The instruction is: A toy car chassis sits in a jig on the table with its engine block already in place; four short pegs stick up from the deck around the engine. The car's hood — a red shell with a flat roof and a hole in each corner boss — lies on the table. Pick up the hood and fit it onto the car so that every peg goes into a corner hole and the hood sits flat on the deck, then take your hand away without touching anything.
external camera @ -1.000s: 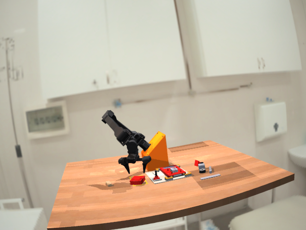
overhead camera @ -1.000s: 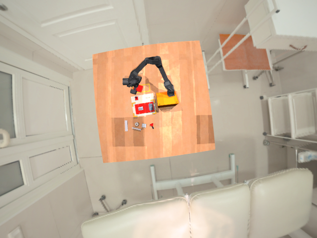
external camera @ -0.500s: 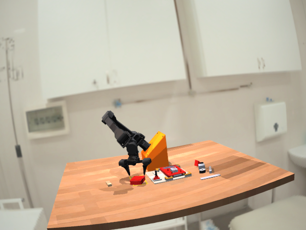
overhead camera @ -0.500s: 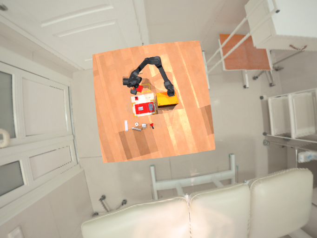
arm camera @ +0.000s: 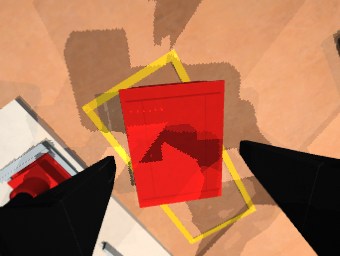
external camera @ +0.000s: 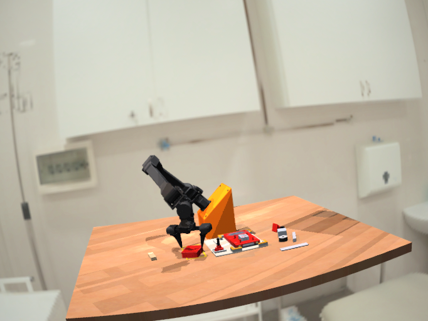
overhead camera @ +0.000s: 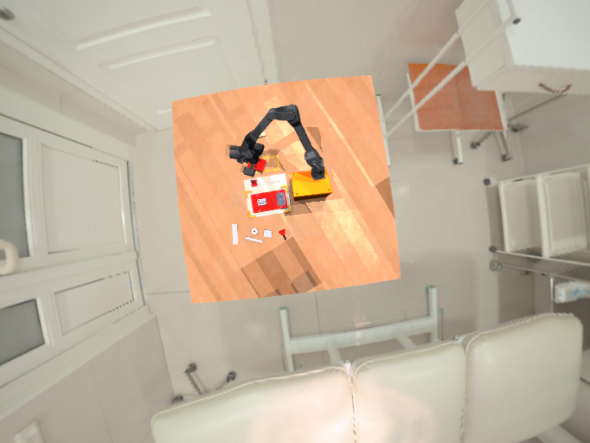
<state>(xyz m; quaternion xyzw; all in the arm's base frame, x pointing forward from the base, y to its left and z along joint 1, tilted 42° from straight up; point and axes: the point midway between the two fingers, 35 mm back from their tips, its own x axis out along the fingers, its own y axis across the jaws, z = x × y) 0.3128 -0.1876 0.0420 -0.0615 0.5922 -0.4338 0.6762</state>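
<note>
The red hood is 2 cm below my gripper tip. Round my gripper tip: small tan block 5 cm behind, 17 cm to the right, 2 cm below; white jig 1 cm behind, 21 cm to the left, 2 cm below; grey engine block 1 cm ahead, 23 cm to the left, 1 cm below.
</note>
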